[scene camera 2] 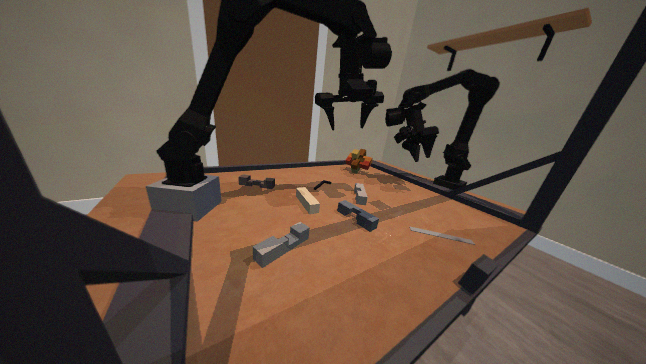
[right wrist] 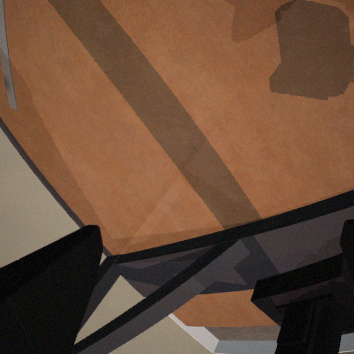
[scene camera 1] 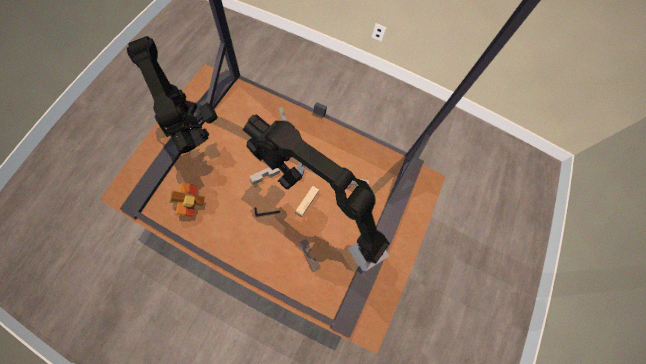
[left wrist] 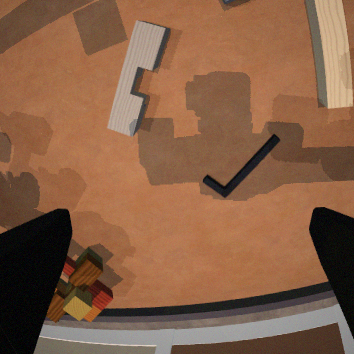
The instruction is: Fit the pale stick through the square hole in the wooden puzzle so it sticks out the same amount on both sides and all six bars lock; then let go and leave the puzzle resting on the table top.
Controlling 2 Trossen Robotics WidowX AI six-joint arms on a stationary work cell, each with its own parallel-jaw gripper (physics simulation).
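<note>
The pale stick (scene camera 1: 307, 201) (scene camera 2: 307, 200) (left wrist: 334, 55) lies flat on the table, apart from the puzzle. The wooden puzzle (scene camera 1: 188, 201) (scene camera 2: 358, 160) (left wrist: 82, 290), a cross-shaped cluster of red, orange, brown and yellow bars, rests at the left of the table in scene camera 1. In the left wrist view a finger partly covers it. My left gripper (scene camera 2: 348, 128) (left wrist: 194, 222) is open and empty, high above the table. My right gripper (scene camera 2: 422, 158) (right wrist: 227, 237) is open and empty above the table's side near its own base. The puzzle's square hole cannot be made out.
A light notched bar (scene camera 1: 264, 175) (scene camera 2: 361, 193) (left wrist: 132, 80), a blue-grey one (scene camera 2: 357, 215), a grey one (scene camera 2: 267, 252) and a dark one (scene camera 2: 256, 182) lie about. A black L-shaped key (scene camera 1: 266, 213) (left wrist: 245, 170) lies near the stick. A thin strip (scene camera 2: 442, 235) lies near an edge.
</note>
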